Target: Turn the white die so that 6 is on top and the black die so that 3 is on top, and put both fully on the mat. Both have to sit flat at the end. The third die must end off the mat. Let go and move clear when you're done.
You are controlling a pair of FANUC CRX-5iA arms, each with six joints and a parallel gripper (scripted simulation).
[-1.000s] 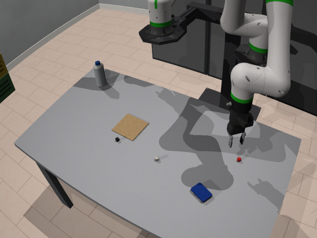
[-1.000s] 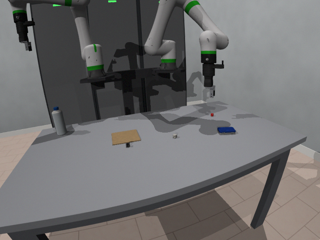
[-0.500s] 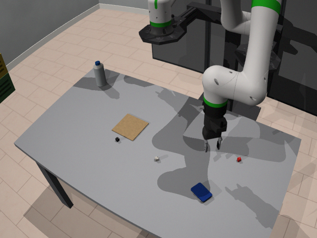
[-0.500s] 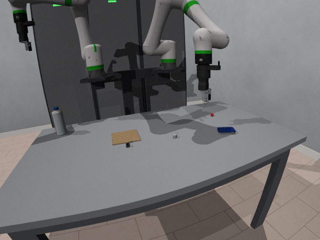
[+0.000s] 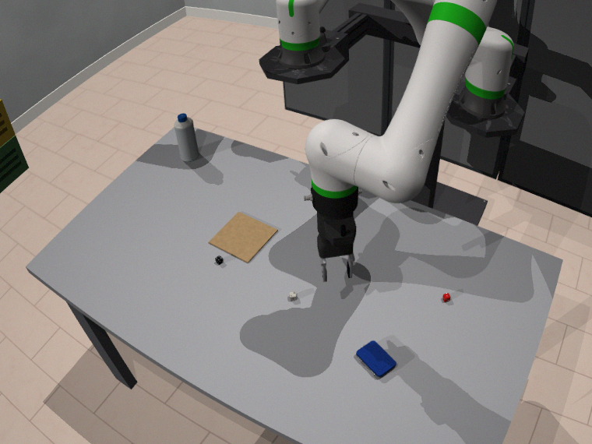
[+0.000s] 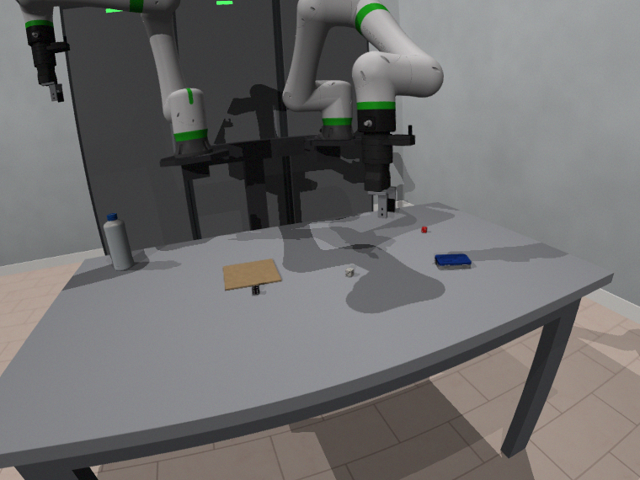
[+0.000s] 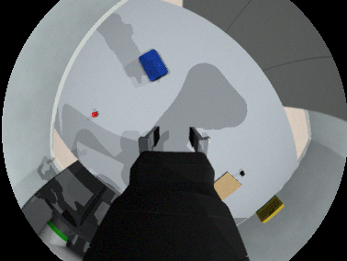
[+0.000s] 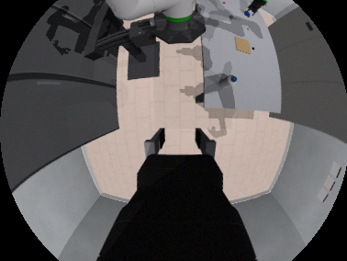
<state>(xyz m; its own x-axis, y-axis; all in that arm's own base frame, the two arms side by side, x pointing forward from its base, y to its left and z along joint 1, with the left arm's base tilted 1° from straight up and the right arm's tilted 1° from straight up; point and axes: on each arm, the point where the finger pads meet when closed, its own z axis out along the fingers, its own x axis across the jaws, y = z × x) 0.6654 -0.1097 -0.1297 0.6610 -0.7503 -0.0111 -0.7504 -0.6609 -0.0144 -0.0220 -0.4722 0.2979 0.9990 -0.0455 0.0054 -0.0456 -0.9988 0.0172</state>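
Right now the white die is 140 mm below my left hand, 120 mm to the right of it and 10 mm ahead of it. The rest, counted from my left hand: blue-topped box 150 mm to the left, 140 mm below, 100 mm ahead; then black die 350 mm to the right, 140 mm below, 10 mm behind; then red die 250 mm to the left, 150 mm behind, 140 mm below.
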